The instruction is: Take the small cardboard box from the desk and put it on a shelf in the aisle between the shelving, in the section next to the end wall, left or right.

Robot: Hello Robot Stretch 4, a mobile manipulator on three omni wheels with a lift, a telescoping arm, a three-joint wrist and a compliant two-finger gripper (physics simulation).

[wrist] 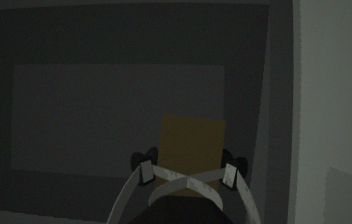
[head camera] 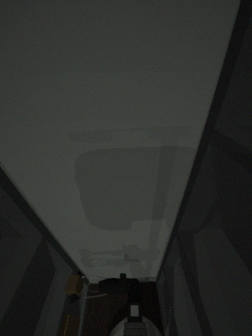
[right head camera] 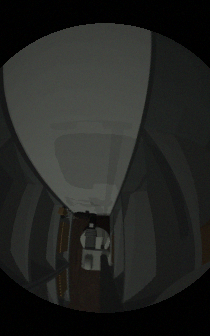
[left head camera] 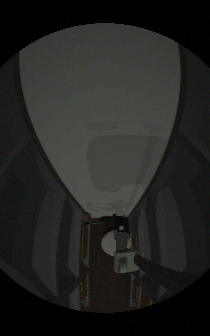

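Seen in the pictures: gripper, fingertip midpoint: [wrist: 188,161] [head camera: 71,286] [right head camera: 60,211] [left head camera: 84,217]; robot's base, origin of the base link: [right head camera: 95,239] [left head camera: 115,241].
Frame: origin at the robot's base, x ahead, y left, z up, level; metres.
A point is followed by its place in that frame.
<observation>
The small cardboard box [head camera: 74,284] @[x 0.252, y 0.280, z 0.751 m] [left head camera: 86,218] @[x 0.242, y 0.277, z 0.752 m] [right head camera: 62,212] @[x 0.240, y 0.271, z 0.746 m] [wrist: 192,142] @[x 0.259, y 0.268, z 0.727 m] is between the two fingers of my gripper [wrist: 188,161] @[x 0.255, y 0.311, z 0.699 m], which is shut on it. In the wrist view the box stands out in front of a dark shelf compartment, close to its right upright [wrist: 281,100] @[x 0.395, y 0.406, z 0.778 m]. The pale end wall [wrist: 325,100] @[x 0.429, y 0.344, z 0.776 m] [head camera: 120,90] @[x 0.437, y 0.013, z 1.506 m] is to the right of that upright. In the head view the box is at the lower left, by the left shelving [head camera: 37,265] @[x 0.371, y 0.605, z 0.600 m] near the end wall. The picture is dark, and whether the box touches the shelf cannot be told.
Shelving also stands on the right [head camera: 200,260] @[x 0.275, y -0.254, z 0.964 m]. Orange-brown boxes [head camera: 70,325] @[x 0.144, y 0.420, z 0.256 m] [left head camera: 84,243] @[x -0.034, y 0.416, z 0.208 m] [right head camera: 64,235] @[x -0.005, y 0.416, z 0.212 m] are on the lower left shelving. A brown floor [left head camera: 105,290] @[x -0.962, y 0.124, z -0.026 m] runs along the narrow aisle, and my arm and base are between the two rows.
</observation>
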